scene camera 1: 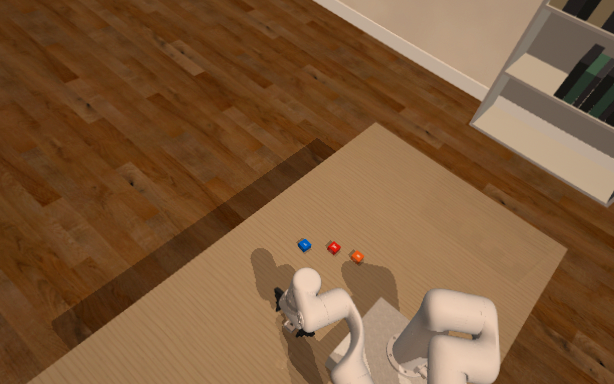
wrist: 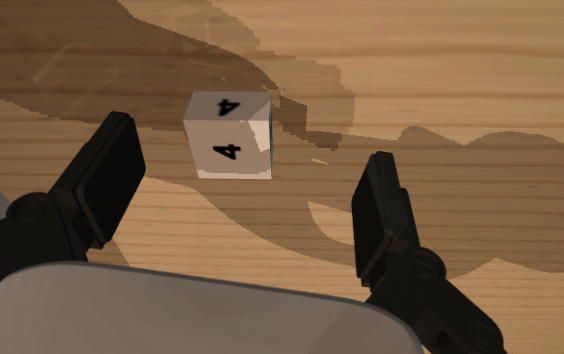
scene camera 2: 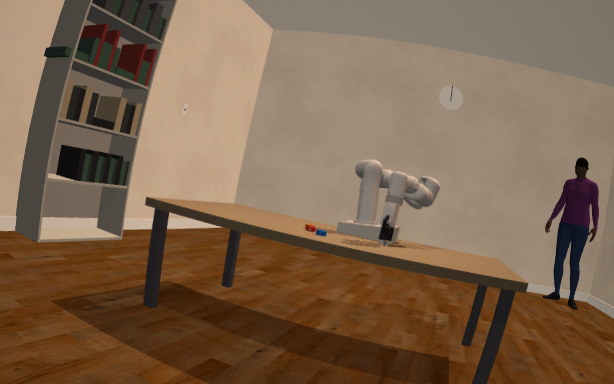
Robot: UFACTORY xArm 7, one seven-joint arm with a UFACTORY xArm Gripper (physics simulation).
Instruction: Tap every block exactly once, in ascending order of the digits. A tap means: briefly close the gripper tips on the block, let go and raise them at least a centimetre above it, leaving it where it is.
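Observation:
A white block point(scene camera 1: 288, 326) point(scene camera 2: 384, 244) point(wrist: 230, 150) with a black 4 on its top and side stands on the table. My gripper point(scene camera 1: 291, 317) point(scene camera 2: 385, 235) point(wrist: 251, 158) is open and empty, low over the table; in the wrist view the block is between the two spread fingers, nearer the left one and slightly ahead of them. The arm partly covers it in scene camera 1. A blue block point(scene camera 1: 304, 245) point(scene camera 2: 321, 233), a red block point(scene camera 1: 334, 247) point(scene camera 2: 312, 228) and an orange block point(scene camera 1: 357, 256) sit apart from it; their digits are too small to read.
The wooden table point(scene camera 1: 400, 190) point(scene camera 2: 200, 210) carries the arm's pale base point(scene camera 1: 382, 320) point(scene camera 2: 350, 228). A bookshelf point(scene camera 1: 492, 102) point(scene camera 2: 42, 150) stands beyond the table. A person point(scene camera 2: 580, 205) stands on the floor at the right of scene camera 2.

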